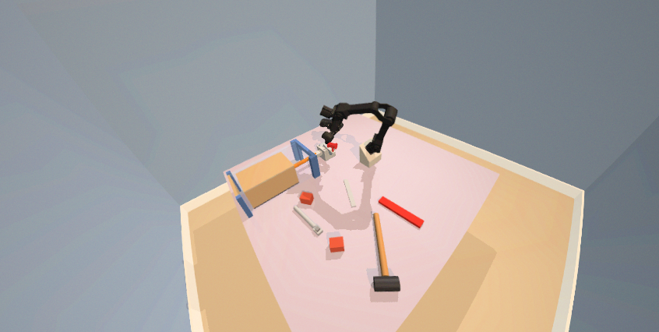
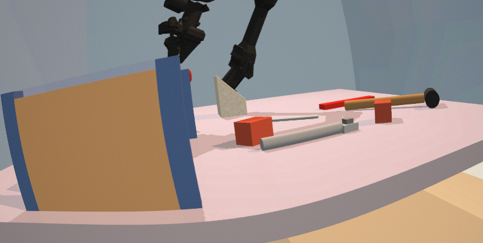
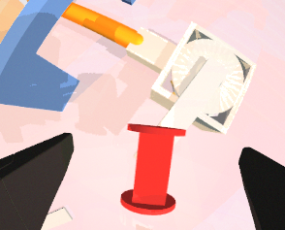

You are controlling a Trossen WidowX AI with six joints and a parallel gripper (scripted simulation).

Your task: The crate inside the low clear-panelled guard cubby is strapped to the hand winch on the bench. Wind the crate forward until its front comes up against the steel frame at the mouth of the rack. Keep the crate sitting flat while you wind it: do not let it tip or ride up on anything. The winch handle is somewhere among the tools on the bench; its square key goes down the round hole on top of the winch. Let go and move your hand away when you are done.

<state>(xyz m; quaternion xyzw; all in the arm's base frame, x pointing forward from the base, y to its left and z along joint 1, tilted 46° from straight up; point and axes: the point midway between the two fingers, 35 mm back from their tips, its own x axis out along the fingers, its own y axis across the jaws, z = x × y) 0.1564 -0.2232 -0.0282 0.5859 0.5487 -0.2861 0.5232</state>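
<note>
The red knob is 20 mm to the left of my gripper tip and 50 mm below it. From my gripper tip the other things lie so: pale crank arm 10 mm behind, 20 mm to the right, 80 mm below; pale winch 50 mm behind, 90 mm to the right, 150 mm below; blue frame 130 mm ahead, 100 mm to the right, 80 mm below.
</note>
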